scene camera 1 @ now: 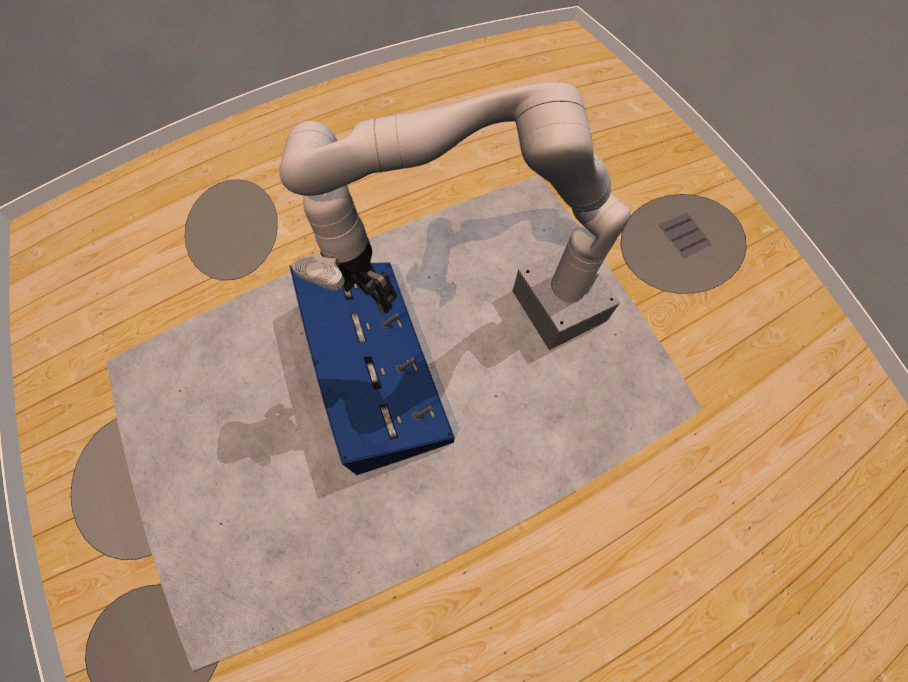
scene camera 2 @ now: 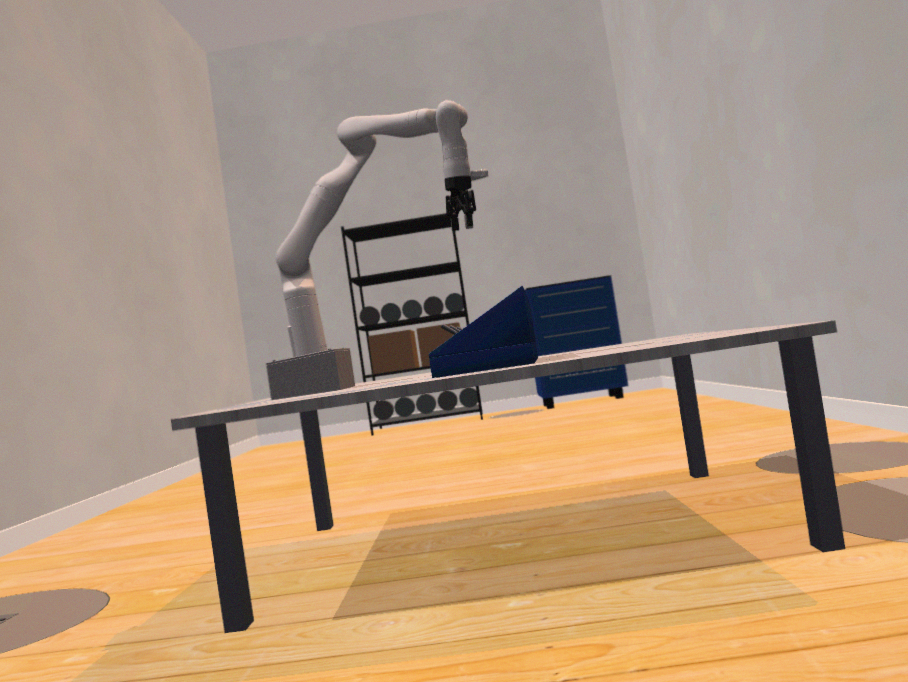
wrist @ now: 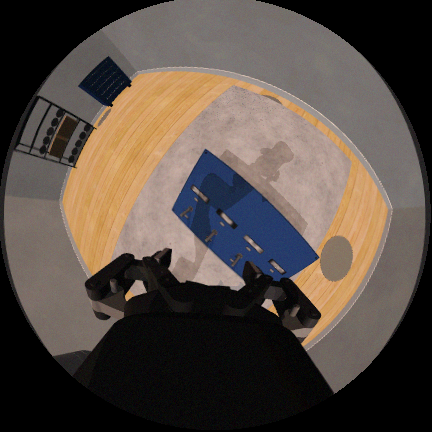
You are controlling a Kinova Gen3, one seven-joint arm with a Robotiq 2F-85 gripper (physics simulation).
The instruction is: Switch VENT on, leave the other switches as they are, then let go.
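Where they show: gripper, fingertip midpoint: (scene camera 1: pixel 367 299) (scene camera 2: pixel 462 229) (wrist: pixel 207 263); arm's base at its link origin: (scene camera 1: pixel 568 286) (scene camera 2: pixel 312 354).
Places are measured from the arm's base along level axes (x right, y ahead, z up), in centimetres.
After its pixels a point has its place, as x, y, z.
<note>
The blue sloped switch panel (scene camera 1: pixel 330 345) {-1.4, 60.2, 5.1} (scene camera 2: pixel 499 330) {21.7, 59.1, -2.3} (wrist: pixel 272 230) {3.2, 60.2, 4.9} stands on the table. Three grey lever switches show clearly in scene camera 1: a near one (scene camera 1: pixel 423 412) {-20.8, 43.9, 0.4} (wrist: pixel 186 212) {-19.9, 44.0, 0.1}, a middle one (scene camera 1: pixel 405 364) {-8.7, 44.8, 0.3} (wrist: pixel 211 235) {-8.3, 45.0, 0.1} and another (scene camera 1: pixel 391 320) {3.0, 45.2, 0.3} (wrist: pixel 236 259) {3.4, 45.6, 0.2} closer to the gripper. The lever at the far end is hidden by the gripper. Each lever has a pale label plate beside it, too small to read, so I cannot tell which is VENT or how the levers are set. My gripper (scene camera 1: pixel 389 300) (scene camera 2: pixel 462 223) {-5.7, 49.1, 29.0} (wrist: pixel 207 263) {-5.7, 49.1, 29.0} is open and empty, high above the panel's far end.
The arm's grey base block (scene camera 1: pixel 539 312) {-3.4, 8.8, -3.4} (scene camera 2: pixel 311 372) {9.5, 3.7, -5.3} stands on the table (scene camera 1: pixel 513 455) {-34.6, 25.6, -11.3} (scene camera 2: pixel 697 345) {26.4, 101.6, -12.3} beside the panel. A black shelf rack (scene camera 2: pixel 400 227) and a blue drawer cabinet (scene camera 2: pixel 576 315) (wrist: pixel 106 81) stand on the floor beyond the table.
</note>
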